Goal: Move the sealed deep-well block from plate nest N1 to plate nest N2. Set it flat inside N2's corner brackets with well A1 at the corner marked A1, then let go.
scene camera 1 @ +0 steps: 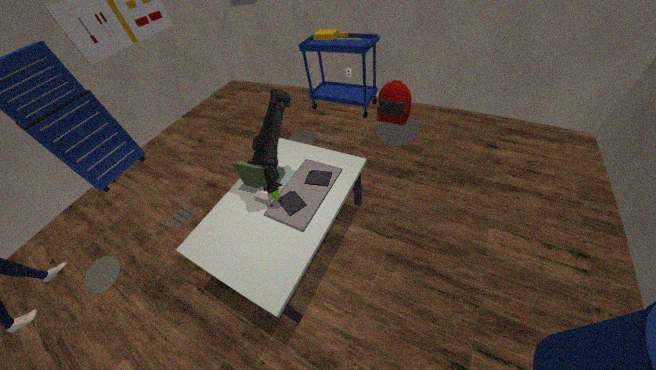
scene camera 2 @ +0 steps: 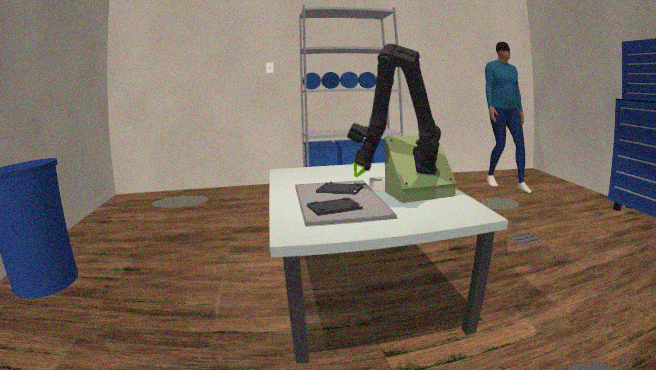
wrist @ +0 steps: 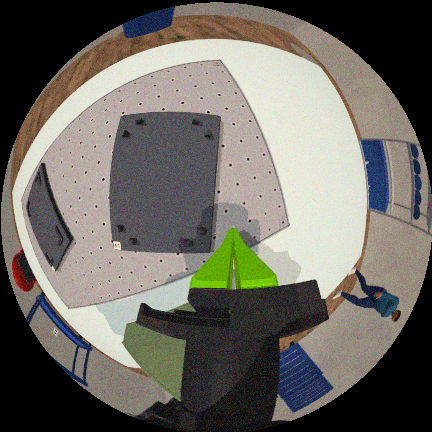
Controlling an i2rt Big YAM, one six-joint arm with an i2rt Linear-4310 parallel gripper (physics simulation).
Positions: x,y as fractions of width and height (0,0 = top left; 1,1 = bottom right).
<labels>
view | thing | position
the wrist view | gripper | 0.54,0.54
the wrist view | grey perforated plate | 0.57,0.45
</labels>
